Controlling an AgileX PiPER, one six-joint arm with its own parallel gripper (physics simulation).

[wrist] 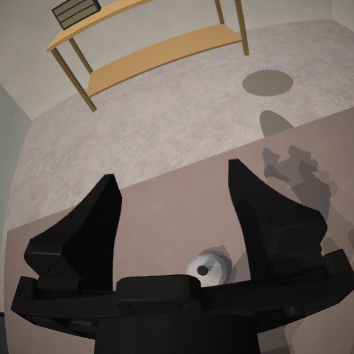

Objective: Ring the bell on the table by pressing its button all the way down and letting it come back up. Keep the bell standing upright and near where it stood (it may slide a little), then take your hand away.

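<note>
A small round silvery-white bell [213,268] with a dark button [202,270] on top stands on the brownish-pink table [165,215], at the lower middle of the wrist view. Its lower edge is hidden behind the gripper's body. My gripper [171,179] is open, its two black fingers wide apart with nothing between them. The fingertips point out past the bell, toward the table's far edge, and the bell shows near the base of the right finger, apart from it.
Beyond the table's far edge is a mottled floor with a wooden shelf bench [165,52] against the wall. A dark slatted box [76,13] stands on its top board. Shadows of the arm fall on the table at the right.
</note>
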